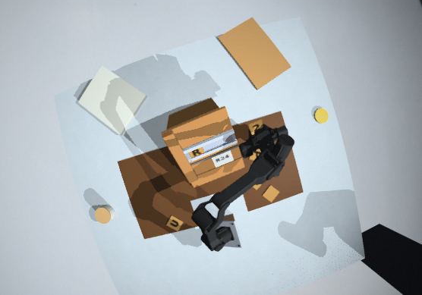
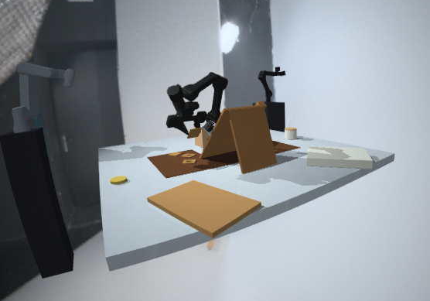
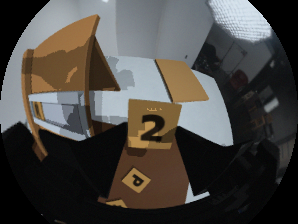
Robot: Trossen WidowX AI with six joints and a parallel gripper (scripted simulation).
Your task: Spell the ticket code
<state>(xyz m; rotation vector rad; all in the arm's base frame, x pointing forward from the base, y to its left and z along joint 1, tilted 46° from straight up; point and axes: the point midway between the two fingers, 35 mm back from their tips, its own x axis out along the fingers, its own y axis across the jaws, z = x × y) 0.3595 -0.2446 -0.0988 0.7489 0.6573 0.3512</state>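
My gripper tip is now 7 cm past the white ticket, 16 cm to the right of it and 7 cm above it. From my gripper tip the other things lie so: brown mat: 18 cm behind, 23 cm to the left, 16 cm below; orange slab: 33 cm ahead, 14 cm to the right, 15 cm below; cream slab: 33 cm ahead, 55 cm to the left, 14 cm below.
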